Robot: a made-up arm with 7 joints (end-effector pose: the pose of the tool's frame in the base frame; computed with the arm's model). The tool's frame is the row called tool.
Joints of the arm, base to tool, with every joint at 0 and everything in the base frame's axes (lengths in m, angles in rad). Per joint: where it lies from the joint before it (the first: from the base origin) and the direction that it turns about. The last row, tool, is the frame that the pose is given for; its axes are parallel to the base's.
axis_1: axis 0 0 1 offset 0 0 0.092
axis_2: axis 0 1 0 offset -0.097 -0.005 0.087
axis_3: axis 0 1 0 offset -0.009 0.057 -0.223
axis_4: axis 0 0 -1 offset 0.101 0.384 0.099
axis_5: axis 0 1 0 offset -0.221 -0.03 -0.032
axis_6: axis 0 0 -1 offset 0.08 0.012 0.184
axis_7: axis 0 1 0 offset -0.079 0.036 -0.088
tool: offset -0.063 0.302 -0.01
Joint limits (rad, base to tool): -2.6..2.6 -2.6..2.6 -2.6..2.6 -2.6..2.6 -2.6..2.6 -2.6..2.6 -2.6..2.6
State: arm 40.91 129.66 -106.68 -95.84 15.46 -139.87 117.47
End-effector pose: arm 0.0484 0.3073 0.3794 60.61 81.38 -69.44
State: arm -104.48 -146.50 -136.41 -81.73 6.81 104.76 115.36
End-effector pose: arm 0.5634 -0.3952 0.2263 -122.31 -92.88 7.26
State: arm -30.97 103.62 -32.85 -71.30 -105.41 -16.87 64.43
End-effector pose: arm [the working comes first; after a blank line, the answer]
Working (the frame after each row of the table, in the pose's form):
after axis_1: 0.0000 0.0000 0.0920 0.00 0.00 -30.97
after axis_2: -0.0857 0.0456 0.1790 27.92 100.78 -21.96
after axis_3: -0.2404 0.2049 0.2403 19.10 68.95 -26.89
after axis_4: 0.0658 0.4690 0.1775 56.13 45.24 34.99
after axis_5: -0.0847 0.3040 0.2070 62.14 -48.61 -23.56
after axis_6: -0.1779 0.1449 0.2872 53.94 -56.79 -9.43
after axis_7: -0.1651 0.2605 0.2453 48.42 2.94 19.86

-0.3108 0.4321 0.4564 48.42 2.94 19.86
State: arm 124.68 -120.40 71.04 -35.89 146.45 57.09 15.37
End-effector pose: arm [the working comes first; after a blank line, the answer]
Working (the frame after each row of the table, in the pose's form):
after axis_1: 0.0000 0.0000 0.0920 0.00 0.00 124.68
after axis_2: 0.0593 -0.0769 0.1790 121.11 -63.48 69.36
after axis_3: -0.0996 0.0526 0.2841 53.07 -27.81 115.48
after axis_4: -0.4101 -0.1736 0.4252 48.00 -49.02 147.15
after axis_5: -0.2375 -0.1526 0.2818 -115.87 9.10 80.65
after axis_6: -0.3556 -0.0351 0.1694 -96.17 -42.93 42.79
after axis_7: -0.3297 -0.1556 0.1601 -99.46 -32.11 29.09

-0.3423 -0.2627 -0.1291 -99.46 -32.11 29.09
